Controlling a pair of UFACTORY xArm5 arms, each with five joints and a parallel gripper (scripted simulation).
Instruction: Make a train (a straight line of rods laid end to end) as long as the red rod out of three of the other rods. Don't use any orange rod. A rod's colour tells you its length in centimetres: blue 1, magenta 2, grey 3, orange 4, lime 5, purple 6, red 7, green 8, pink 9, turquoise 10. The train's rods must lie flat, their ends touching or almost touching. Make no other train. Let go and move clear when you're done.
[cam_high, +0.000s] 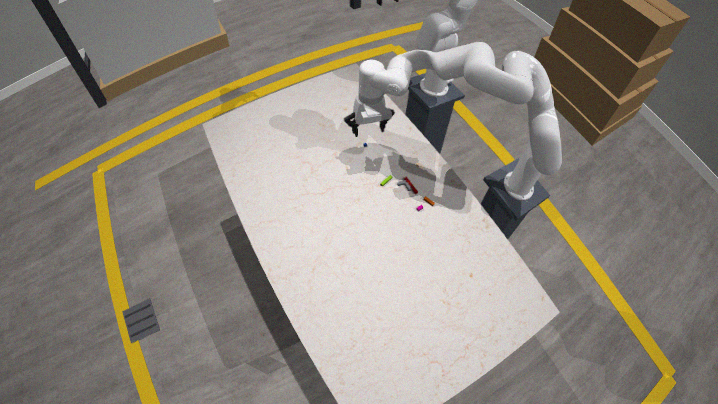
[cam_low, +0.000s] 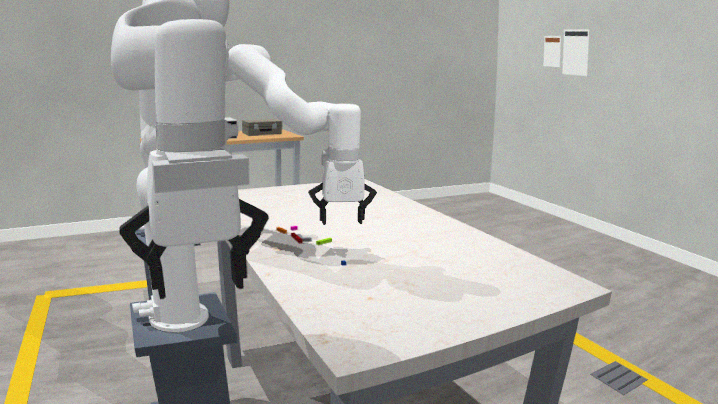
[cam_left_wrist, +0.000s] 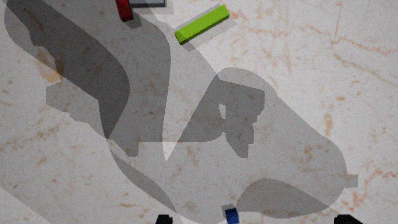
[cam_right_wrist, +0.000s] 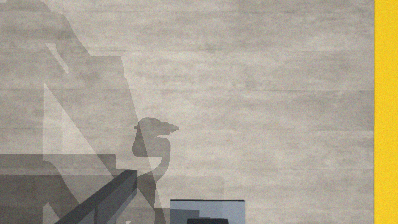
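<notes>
The red rod is 200 mm to the left of my left hand, 110 mm below it and 60 mm behind it. The rest, counted from my left hand: lime rod 150 mm to the left, 110 mm below, 10 mm ahead; then blue rod 110 mm below, 20 mm to the right; then magenta rod 290 mm to the left, 110 mm below, 40 mm behind.
</notes>
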